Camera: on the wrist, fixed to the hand. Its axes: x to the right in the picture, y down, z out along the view.
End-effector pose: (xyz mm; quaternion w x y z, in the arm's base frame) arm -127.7 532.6 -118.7 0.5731 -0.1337 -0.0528 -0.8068
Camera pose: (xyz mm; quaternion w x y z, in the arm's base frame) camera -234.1 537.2 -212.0 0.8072 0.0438 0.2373 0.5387
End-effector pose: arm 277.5 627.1 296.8 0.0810 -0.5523 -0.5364 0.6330
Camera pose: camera 312.3 730.0 387.7 0.5660 0.6283 -0.5338 0.0082
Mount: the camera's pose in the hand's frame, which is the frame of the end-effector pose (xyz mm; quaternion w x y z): 2.7 -95.1 -104.9 0.0096 -0.0300 0.1419 0.9894
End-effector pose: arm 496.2 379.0 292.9 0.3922 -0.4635 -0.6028 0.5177
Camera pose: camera 580.9 405.7 403.2 0.4368 0.6861 -0.4929 -0.3091
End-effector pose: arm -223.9 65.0 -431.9 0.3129 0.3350 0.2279 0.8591
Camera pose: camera -264.2 114.4 -558.4 0.8692 -0.0974 0.3106 -0.3722
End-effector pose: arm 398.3 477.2 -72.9 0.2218 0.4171 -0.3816 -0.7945
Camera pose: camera 480.8 489.2 -187.3 0.8548 -0.2675 -0.3610 0.2596
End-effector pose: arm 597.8 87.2 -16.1 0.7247 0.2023 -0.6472 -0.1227
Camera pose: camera 709.8 15.7 -65.1 0.2263 -0.6427 -0.0998 0.7251
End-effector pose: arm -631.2 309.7 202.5 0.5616 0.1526 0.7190 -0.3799
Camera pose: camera -766.1 321.2 244.1 0.2838 0.7499 -0.0530 0.5952
